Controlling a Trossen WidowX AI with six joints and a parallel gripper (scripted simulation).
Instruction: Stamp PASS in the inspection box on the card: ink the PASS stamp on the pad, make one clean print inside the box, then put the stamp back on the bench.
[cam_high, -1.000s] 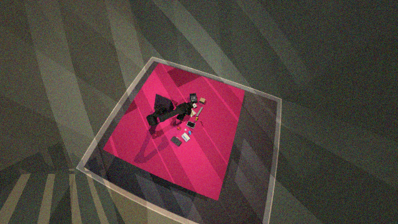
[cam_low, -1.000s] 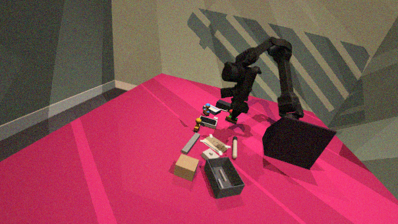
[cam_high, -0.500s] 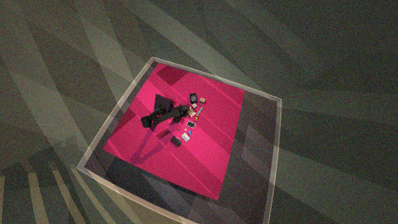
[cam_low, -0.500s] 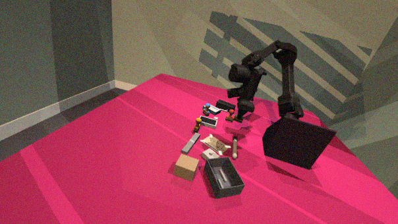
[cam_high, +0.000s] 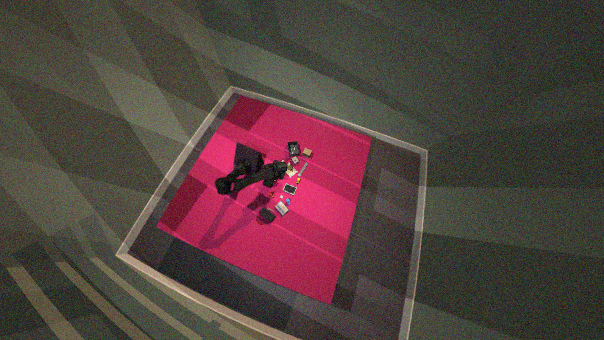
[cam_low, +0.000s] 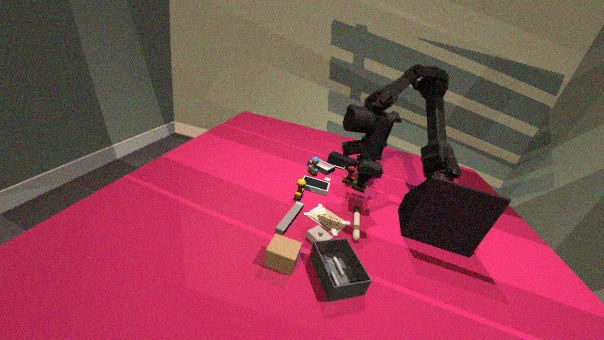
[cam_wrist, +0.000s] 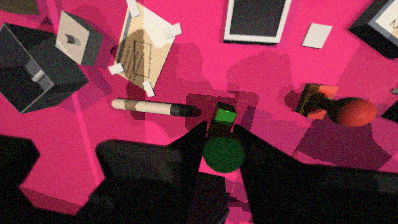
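The white cylinder is 90 mm to the left of my gripper tip, 60 mm below it and 10 mm behind it. Also, from my gripper tip: red-knobbed stamp: 120 mm to the right, 50 mm below, 10 mm ahead; then dark ink pad: 130 mm ahead, 70 mm below, 40 mm to the right; then green-topped stamp: right at my gripper tip.
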